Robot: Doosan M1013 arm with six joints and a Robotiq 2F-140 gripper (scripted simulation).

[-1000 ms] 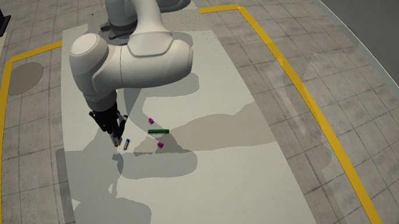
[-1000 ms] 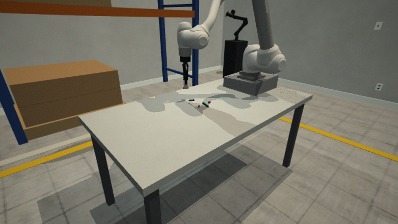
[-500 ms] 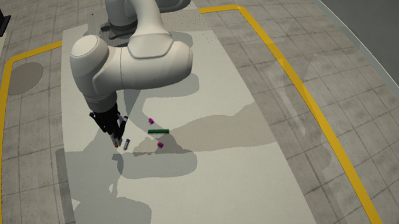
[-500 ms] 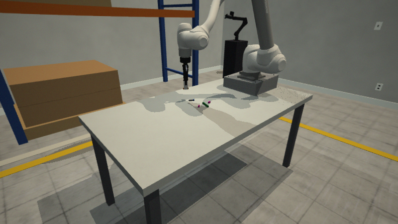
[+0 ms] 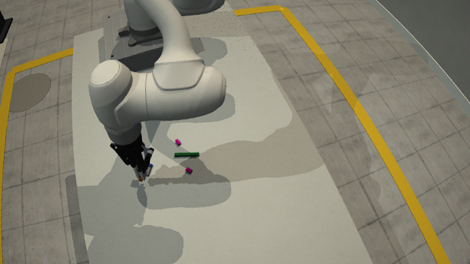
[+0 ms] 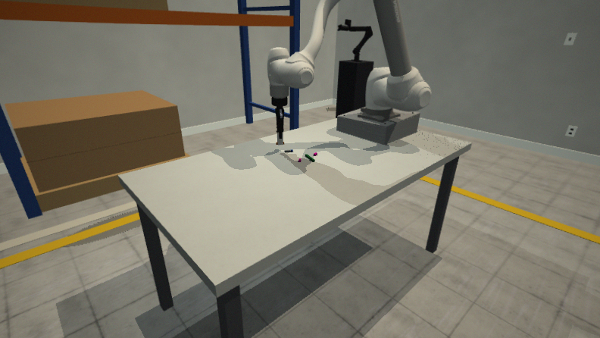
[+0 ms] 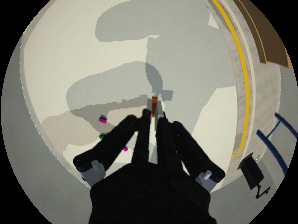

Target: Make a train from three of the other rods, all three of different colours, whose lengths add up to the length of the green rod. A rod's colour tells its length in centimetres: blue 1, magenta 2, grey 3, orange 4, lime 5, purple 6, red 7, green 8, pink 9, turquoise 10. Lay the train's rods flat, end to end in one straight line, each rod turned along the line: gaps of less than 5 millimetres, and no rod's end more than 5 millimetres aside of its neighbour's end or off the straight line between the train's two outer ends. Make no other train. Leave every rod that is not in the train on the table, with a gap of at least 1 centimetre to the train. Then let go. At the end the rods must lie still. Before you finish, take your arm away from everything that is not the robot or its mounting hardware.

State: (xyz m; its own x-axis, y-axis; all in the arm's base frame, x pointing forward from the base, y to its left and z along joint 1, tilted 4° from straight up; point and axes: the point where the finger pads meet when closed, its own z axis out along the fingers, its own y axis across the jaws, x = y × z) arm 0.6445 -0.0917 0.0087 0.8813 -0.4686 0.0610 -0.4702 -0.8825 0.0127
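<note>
Right now the grey rod is 7 cm below my hand, 3 cm behind it and 2 cm to the left of it. Round my hand: green rod: 15 cm to the left, 7 cm below, 7 cm behind; orange rod: 3 cm below; small blue rod: 7 cm below, 5 cm behind, 3 cm to the left.
</note>
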